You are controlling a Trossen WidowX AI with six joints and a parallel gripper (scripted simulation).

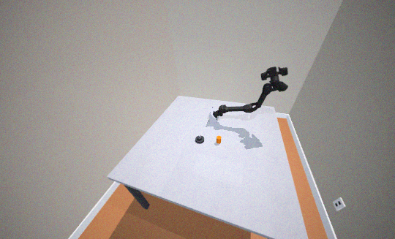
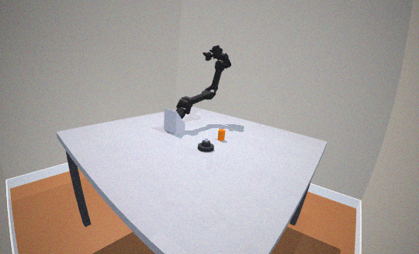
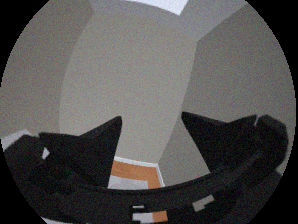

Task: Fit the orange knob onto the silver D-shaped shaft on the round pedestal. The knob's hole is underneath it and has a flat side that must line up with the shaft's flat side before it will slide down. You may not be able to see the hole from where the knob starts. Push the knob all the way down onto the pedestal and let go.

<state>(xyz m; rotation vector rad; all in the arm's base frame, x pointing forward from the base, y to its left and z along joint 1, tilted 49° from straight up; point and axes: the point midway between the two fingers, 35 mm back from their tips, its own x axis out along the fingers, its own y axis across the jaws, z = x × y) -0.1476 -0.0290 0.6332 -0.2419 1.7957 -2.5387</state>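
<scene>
The orange knob lies 50 cm below my gripper tip, 44 cm ahead of it and 38 cm to the right of it. From my gripper tip the other things lie so: round pedestal: 55 cm to the right, 51 cm below, 46 cm ahead.
</scene>
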